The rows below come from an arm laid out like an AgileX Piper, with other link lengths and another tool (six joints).
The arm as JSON. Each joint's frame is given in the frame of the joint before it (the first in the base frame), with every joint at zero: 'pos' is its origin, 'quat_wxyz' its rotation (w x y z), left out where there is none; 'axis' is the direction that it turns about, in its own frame. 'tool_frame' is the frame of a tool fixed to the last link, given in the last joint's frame.
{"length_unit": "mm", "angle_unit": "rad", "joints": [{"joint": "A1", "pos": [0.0, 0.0, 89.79], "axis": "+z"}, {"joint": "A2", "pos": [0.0, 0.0, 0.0], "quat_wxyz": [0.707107, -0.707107, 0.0, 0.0], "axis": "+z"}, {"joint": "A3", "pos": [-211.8, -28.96, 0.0], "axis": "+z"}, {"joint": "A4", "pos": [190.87, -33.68, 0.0], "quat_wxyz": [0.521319, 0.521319, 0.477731, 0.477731], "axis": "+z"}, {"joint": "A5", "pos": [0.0, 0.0, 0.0], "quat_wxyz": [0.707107, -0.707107, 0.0, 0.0], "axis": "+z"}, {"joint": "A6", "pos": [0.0, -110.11, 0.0], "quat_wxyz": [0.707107, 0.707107, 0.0, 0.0], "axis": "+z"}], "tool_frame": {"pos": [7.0, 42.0, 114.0], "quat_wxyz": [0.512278, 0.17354, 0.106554, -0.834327]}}
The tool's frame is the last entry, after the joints.
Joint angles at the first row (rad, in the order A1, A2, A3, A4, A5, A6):
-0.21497, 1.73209, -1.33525, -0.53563, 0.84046, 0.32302
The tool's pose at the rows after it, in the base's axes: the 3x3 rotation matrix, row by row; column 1 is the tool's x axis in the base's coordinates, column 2 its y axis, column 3 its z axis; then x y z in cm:
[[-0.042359, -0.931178, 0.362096], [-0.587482, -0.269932, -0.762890], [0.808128, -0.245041, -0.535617]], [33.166, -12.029, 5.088]
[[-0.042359, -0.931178, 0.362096], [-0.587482, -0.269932, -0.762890], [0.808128, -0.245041, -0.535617]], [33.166, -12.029, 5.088]
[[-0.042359, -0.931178, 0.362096], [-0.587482, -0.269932, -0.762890], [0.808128, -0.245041, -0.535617]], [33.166, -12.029, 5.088]
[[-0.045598, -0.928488, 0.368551], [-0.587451, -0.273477, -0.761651], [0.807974, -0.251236, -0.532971]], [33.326, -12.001, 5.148]
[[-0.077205, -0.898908, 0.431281], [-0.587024, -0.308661, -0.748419], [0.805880, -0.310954, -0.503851]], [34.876, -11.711, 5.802]
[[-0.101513, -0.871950, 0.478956], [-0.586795, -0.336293, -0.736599], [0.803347, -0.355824, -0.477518]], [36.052, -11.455, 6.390]
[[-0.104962, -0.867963, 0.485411], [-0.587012, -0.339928, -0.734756], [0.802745, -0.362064, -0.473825]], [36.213, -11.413, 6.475]
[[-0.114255, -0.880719, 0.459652], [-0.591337, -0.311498, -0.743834], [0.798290, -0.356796, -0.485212]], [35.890, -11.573, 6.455]
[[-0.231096, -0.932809, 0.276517], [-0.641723, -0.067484, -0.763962], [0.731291, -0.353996, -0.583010]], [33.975, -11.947, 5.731]
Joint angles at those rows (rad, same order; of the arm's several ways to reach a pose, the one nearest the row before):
-0.21498, 1.73210, -1.33526, -0.53562, 0.84046, 0.32299
-0.21498, 1.73210, -1.33526, -0.53562, 0.84046, 0.32299
-0.21498, 1.73210, -1.33526, -0.53562, 0.84046, 0.32299
-0.21497, 1.73210, -1.33527, -0.53563, 0.83276, 0.32301
-0.21497, 1.73210, -1.33527, -0.53669, 0.75645, 0.32301
-0.21497, 1.73210, -1.33528, -0.53856, 0.69645, 0.32300
-0.21498, 1.73212, -1.33527, -0.53857, 0.68809, 0.32300
-0.21498, 1.73208, -1.34293, -0.53727, 0.71730, 0.34148
-0.22728, 1.73285, -1.35887, -0.48837, 0.85937, 0.50373

